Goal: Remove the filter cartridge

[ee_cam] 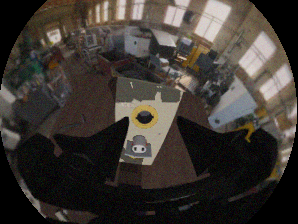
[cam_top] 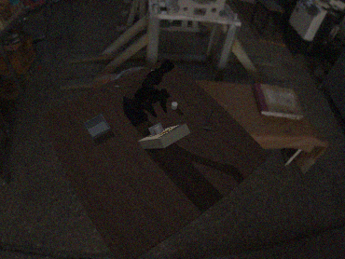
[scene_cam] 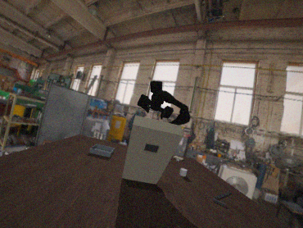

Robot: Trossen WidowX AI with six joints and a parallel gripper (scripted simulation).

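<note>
My gripper tip is 170 mm above the round cartridge, 30 mm past it and 10 mm to the right of it. The rest, counted from my gripper tip: blue-grey tray 400 mm behind, 340 mm below, 240 mm to the right; then service panel 190 mm below, 20 mm ahead.
</note>
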